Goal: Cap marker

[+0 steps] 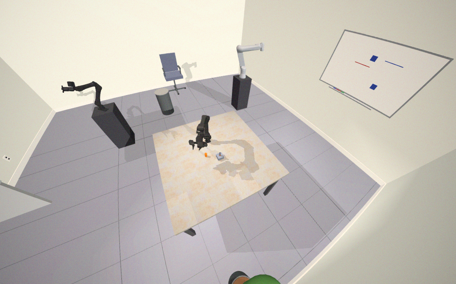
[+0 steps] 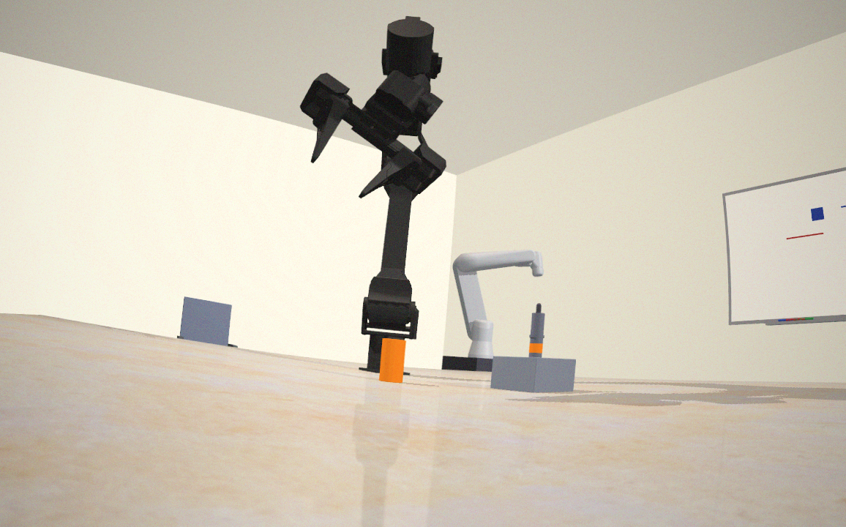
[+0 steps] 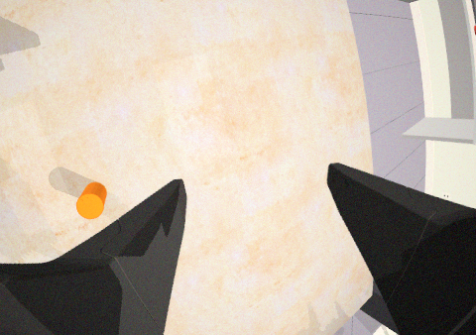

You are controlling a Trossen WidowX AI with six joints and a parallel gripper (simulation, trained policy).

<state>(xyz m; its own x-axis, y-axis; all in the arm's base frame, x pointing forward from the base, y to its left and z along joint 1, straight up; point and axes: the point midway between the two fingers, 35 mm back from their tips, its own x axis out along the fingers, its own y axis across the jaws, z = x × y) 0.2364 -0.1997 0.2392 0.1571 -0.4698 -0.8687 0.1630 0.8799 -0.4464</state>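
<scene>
The orange cap lies 3 cm behind my gripper tip, 10 cm to the left of it and 18 cm below it. From my gripper tip the other things lie so: grey holder block 6 cm ahead, 25 cm to the left, 19 cm below.
</scene>
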